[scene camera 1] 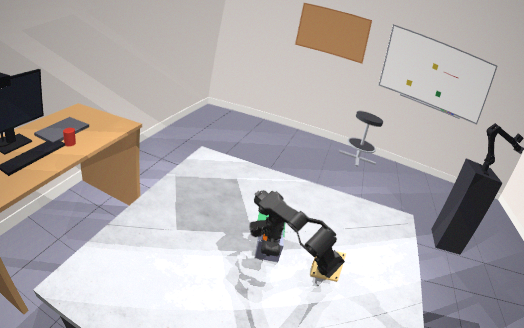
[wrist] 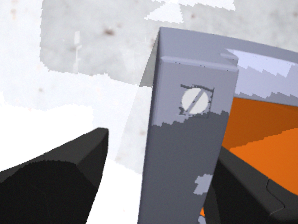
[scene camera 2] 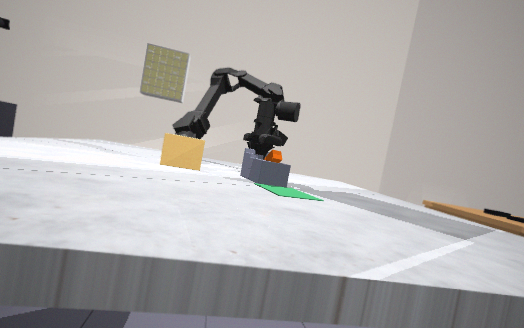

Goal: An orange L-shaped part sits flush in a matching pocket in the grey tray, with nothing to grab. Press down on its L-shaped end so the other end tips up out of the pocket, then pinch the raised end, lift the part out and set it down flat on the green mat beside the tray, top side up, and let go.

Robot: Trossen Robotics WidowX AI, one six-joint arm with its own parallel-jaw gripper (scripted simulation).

Labels:
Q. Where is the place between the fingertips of my gripper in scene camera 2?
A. At 256, 165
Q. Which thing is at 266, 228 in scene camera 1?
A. My gripper.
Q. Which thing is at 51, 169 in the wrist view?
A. My gripper.

